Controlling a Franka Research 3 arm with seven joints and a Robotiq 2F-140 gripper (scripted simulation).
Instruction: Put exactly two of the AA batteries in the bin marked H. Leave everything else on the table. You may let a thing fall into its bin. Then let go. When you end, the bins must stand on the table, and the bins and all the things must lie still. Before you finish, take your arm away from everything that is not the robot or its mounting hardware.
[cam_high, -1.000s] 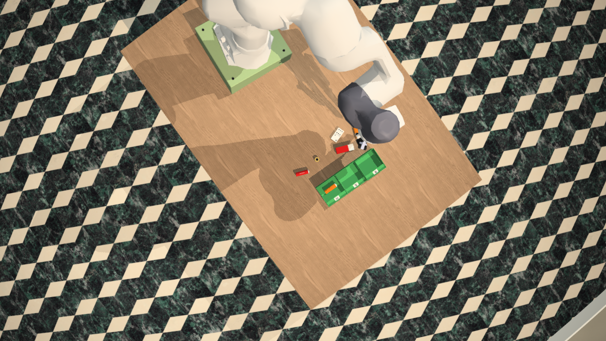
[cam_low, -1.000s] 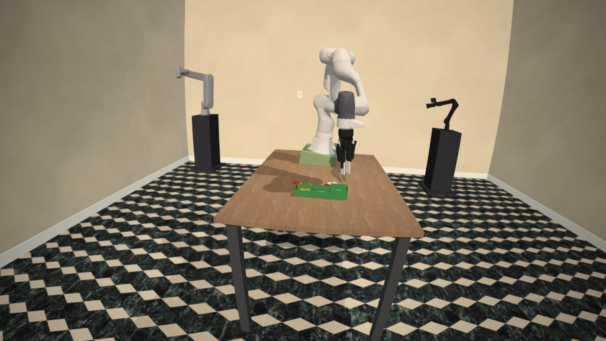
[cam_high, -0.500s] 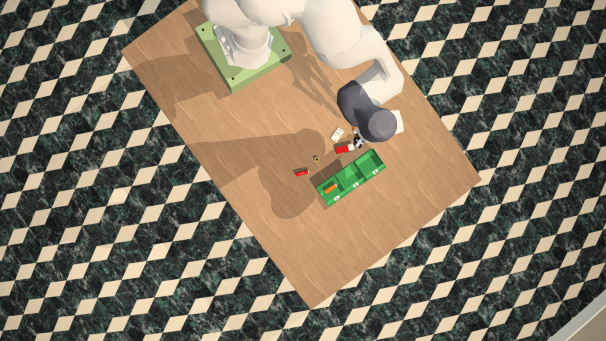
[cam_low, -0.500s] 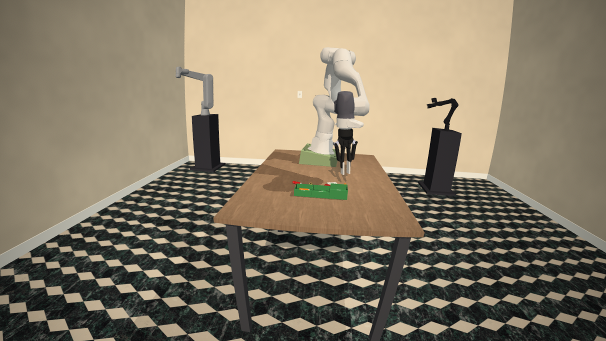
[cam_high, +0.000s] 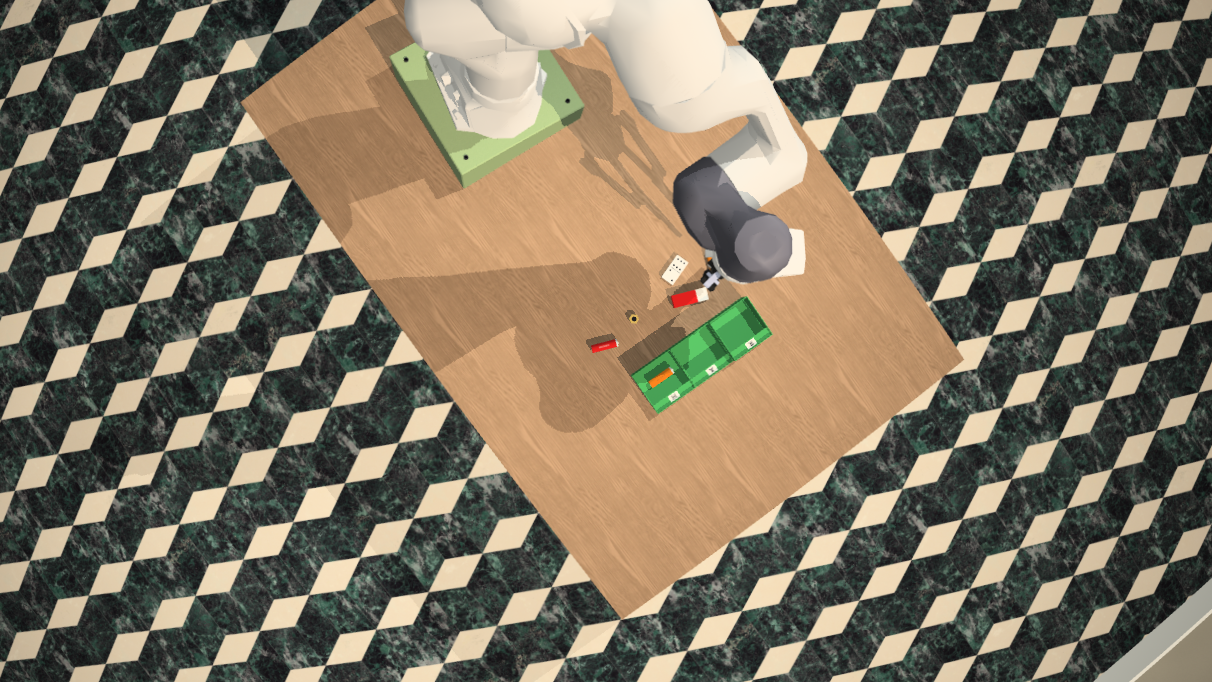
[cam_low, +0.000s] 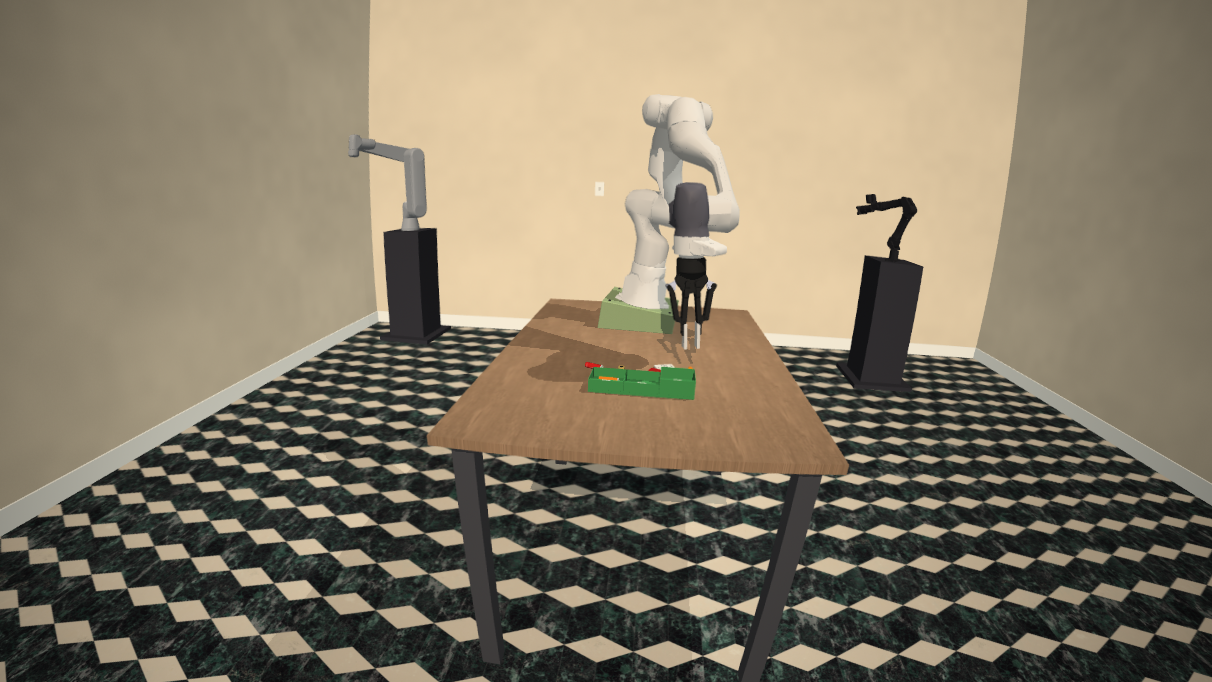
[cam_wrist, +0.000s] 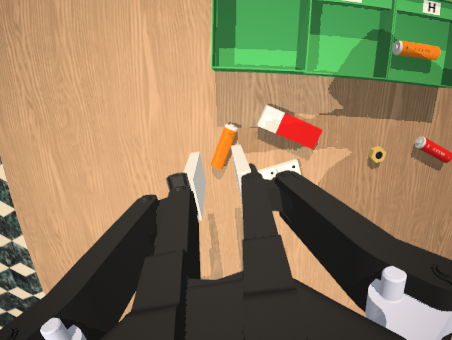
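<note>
My hand is 100 mm above the orange AA battery. The rest, counted from my hand: white domino (100 mm below, 60 mm to the right, 30 mm behind); then red-and-white cylinder (100 mm below, 60 mm to the right, 30 mm ahead); then green bin marked H (120 mm ahead, 110 mm to the right, 90 mm below).
</note>
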